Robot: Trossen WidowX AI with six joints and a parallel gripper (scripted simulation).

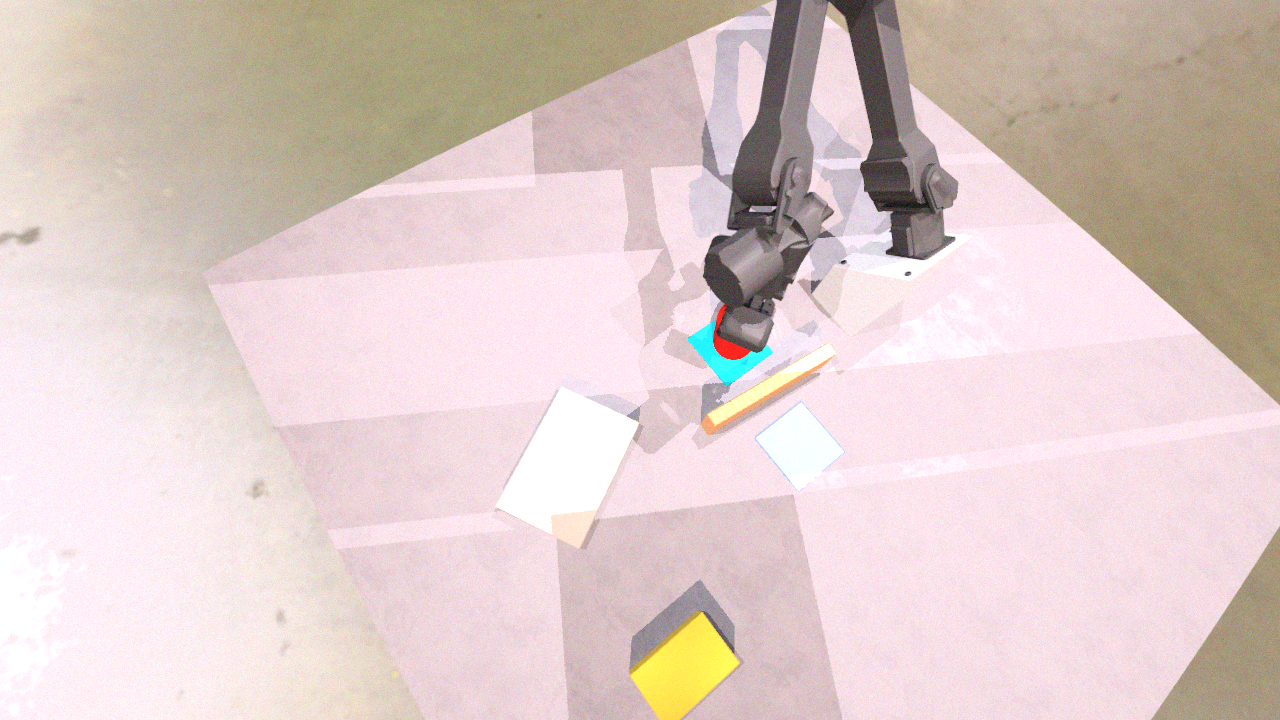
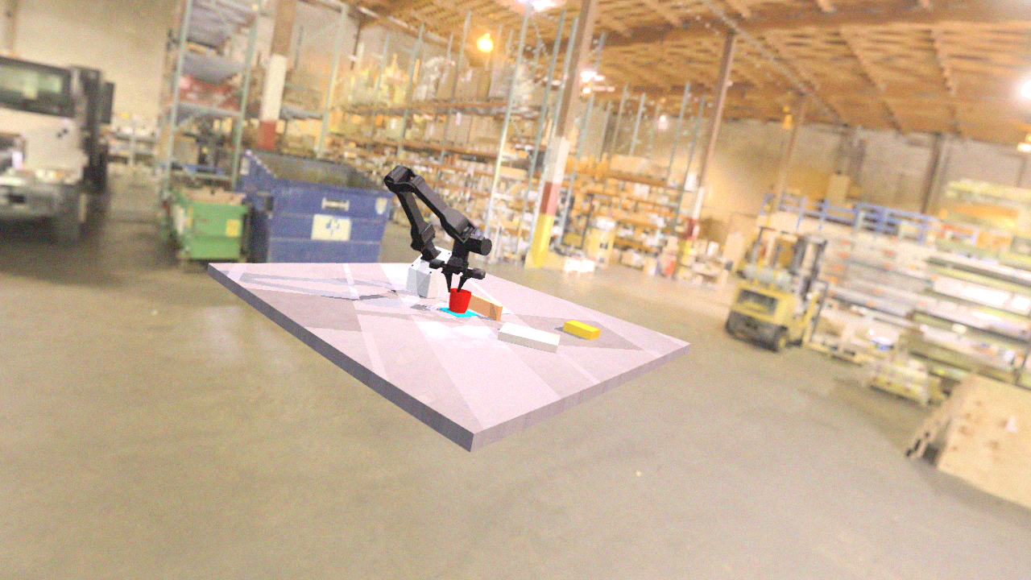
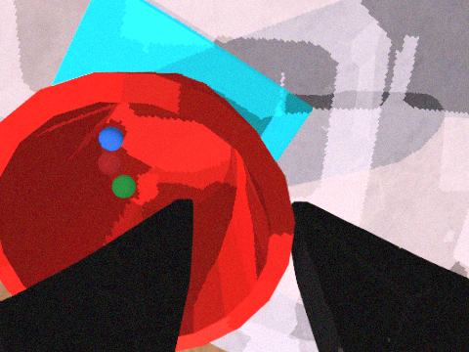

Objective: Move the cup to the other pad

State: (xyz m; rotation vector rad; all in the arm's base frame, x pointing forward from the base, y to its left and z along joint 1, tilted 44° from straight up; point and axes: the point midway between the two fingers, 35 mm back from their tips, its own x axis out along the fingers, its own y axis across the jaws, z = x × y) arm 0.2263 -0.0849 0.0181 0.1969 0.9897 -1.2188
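The red cup is 20 mm ahead of my gripper tip, 10 mm to the left of it and 20 mm below it. Round my gripper tip: wooden block 30 mm ahead, 100 mm to the left, 40 mm below; light blue pad 40 mm ahead, 190 mm to the left, 70 mm below; cyan pad 30 mm ahead, 20 mm to the left, 70 mm below.
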